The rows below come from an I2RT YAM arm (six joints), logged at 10 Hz.
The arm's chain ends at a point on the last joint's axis. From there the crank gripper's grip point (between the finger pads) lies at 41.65 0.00 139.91 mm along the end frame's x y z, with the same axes.
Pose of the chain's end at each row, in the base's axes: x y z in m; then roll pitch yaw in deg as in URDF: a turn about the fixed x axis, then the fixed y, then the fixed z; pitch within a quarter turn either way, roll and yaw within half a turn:
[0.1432 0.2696 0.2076 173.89 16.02 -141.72]
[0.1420 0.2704 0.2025 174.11 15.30 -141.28]
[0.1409 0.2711 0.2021 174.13 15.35 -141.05]
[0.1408 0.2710 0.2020 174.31 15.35 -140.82]
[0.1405 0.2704 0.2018 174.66 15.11 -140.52]
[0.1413 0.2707 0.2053 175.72 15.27 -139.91]
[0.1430 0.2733 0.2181 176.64 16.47 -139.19]
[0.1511 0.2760 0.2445 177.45 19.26 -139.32]
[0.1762 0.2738 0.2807 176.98 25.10 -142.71]
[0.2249 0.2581 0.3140 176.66 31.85 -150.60]
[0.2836 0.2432 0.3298 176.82 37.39 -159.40]
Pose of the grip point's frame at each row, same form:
[0.1327 0.2803 0.0624 173.89 16.02 -141.72]
[0.1303 0.2794 0.0573 174.11 15.30 -141.28]
[0.1293 0.2801 0.0569 174.13 15.35 -141.05]
[0.1295 0.2797 0.0567 174.31 15.35 -140.82]
[0.1292 0.2780 0.0565 174.66 15.11 -140.52]
[0.1319 0.2765 0.0597 175.72 15.27 -139.91]
[0.1374 0.2793 0.0724 176.64 16.47 -139.19]
[0.1522 0.2851 0.0988 177.45 19.26 -139.32]
[0.1889 0.2927 0.1365 176.98 25.10 -142.71]
[0.2543 0.2840 0.1734 176.66 31.85 -150.60]
[0.3293 0.2687 0.1935 176.82 37.39 -159.40]

